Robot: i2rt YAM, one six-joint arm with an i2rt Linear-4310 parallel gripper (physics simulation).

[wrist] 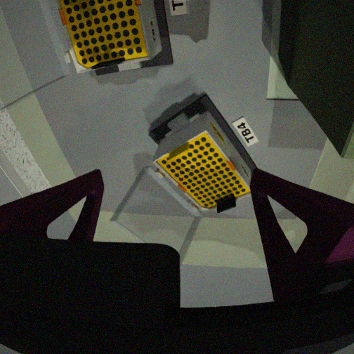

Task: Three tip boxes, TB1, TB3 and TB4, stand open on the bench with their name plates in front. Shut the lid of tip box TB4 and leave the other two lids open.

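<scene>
Tip box TB4 [207, 172] stands on the bench near the middle of the wrist view, turned at a slant, with its yellow perforated rack showing. Its clear lid [155, 210] stands open on the lower left side of the box. The name plate TB4 [245, 132] lies to the upper right of the box. Another tip box [107, 32] is cut off by the top edge at the upper left; its yellow rack is uncovered and its name plate [177, 6] shows in part. My gripper [176, 177] is open, with its fingers wide apart and nothing between them; TB4 lies beyond the fingertips. TB1 cannot be made out.
A large dark green block [320, 65] stands at the upper right, to the right of the TB4 plate. A pale strip runs along the left side, beside a speckled band [17, 150]. A pale band [232, 245] crosses below TB4.
</scene>
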